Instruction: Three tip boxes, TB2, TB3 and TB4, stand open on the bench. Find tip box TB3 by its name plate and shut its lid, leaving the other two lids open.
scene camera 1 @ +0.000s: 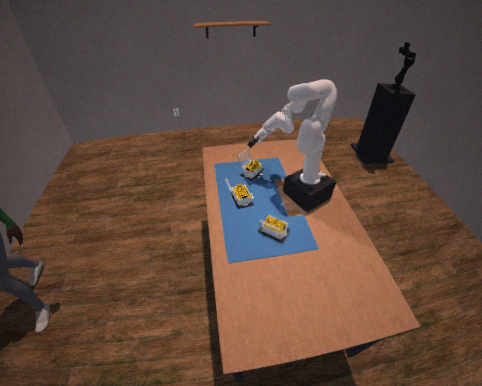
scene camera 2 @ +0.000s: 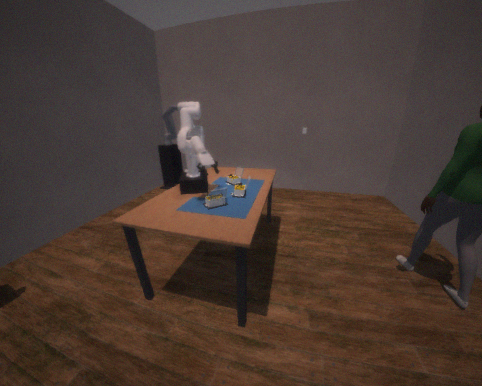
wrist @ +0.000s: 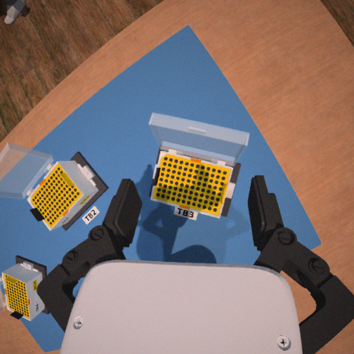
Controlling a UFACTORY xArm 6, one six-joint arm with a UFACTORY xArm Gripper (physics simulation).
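Pixels of known places: gripper, fingertip midpoint: [scene camera 1: 251, 142] [scene camera 2: 212, 174]; arm's base, origin of the base link: [scene camera 1: 310, 178] [scene camera 2: 193, 175].
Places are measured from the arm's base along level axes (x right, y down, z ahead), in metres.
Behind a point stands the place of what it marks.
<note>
Tip box TB3 [scene camera 1: 252, 169] [scene camera 2: 233, 180] @[x -0.217, y 0.088, z 0.295 m] [wrist: 192, 184] holds yellow tips, and its name plate [wrist: 185, 213] reads TB3 in the wrist view. Its clear lid [scene camera 1: 244, 157] @[x 0.300, y 0.032, z 0.386 m] [wrist: 199, 136] stands open on the side away from the plate. My gripper [scene camera 1: 251, 143] @[x 0.277, y -0.104, z 0.343 m] [scene camera 2: 216, 168] @[x 0.277, y -0.104, z 0.343 m] [wrist: 191, 189] is open and empty above TB3, which shows between the fingers in the wrist view. Tip box TB2 [scene camera 1: 242, 194] @[x -0.027, y 0.076, z 0.429 m] [scene camera 2: 240, 190] @[x 0.046, y 0.072, z 0.458 m] [wrist: 56, 195], plate reading TB2, has its lid [wrist: 21, 170] open. Tip box TB4 [scene camera 1: 274, 227] [scene camera 2: 215, 201] [wrist: 22, 294] has its lid open, mostly cut off in the wrist view.
The boxes stand on a blue mat [scene camera 1: 260, 250] @[x -0.405, y 0.133, z 0.365 m] [scene camera 2: 235, 211] @[x 0.307, y 0.133, z 0.513 m] [wrist: 185, 65] on the wooden table [scene camera 1: 300, 310] @[x -0.745, y 0.136, z 0.226 m] [scene camera 2: 165, 212] @[x 0.468, y 0.136, z 0.060 m]. The black arm base [scene camera 1: 310, 192] @[x -0.133, y -0.010, z 0.039 m] [scene camera 2: 193, 185] @[x 0.095, y 0.062, z 0.054 m] stands beside the mat. A person [scene camera 2: 467, 185] stands away from the table.
</note>
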